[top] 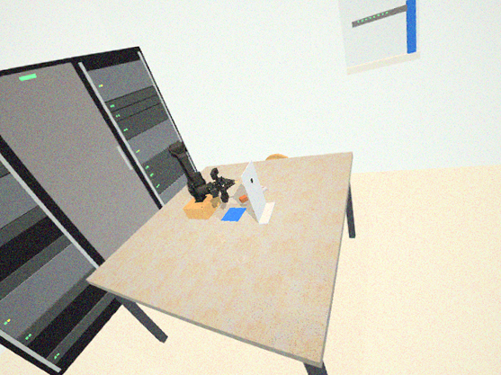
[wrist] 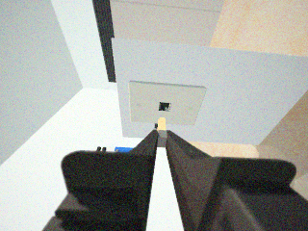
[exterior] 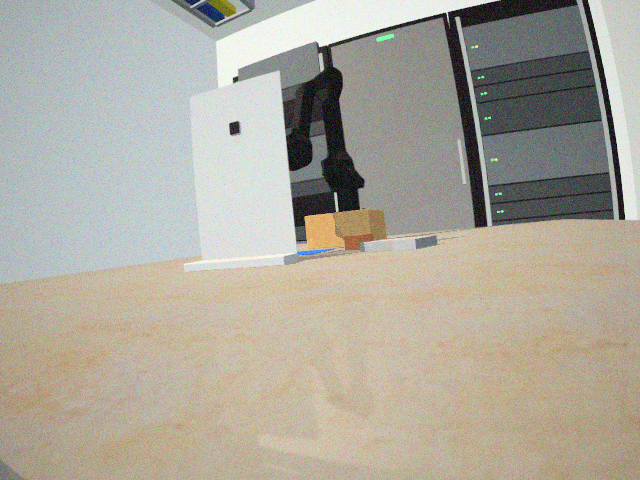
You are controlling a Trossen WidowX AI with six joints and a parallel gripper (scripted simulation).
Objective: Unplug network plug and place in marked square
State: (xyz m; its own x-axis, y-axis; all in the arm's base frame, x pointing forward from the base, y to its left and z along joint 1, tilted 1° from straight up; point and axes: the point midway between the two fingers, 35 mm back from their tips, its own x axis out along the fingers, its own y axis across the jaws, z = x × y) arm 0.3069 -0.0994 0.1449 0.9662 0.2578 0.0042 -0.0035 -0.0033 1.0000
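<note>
Now: gripper tip 110 mm past the blue marked square, 20 mm to the right of it and 230 mm above it. The rest, counted from my gripper tip: network plug (right at my gripper tip); white upright panel (90 mm ahead, 10 mm to the left, 100 mm below); flat grey slab (10 mm behind, 230 mm to the left, 220 mm below).
</note>
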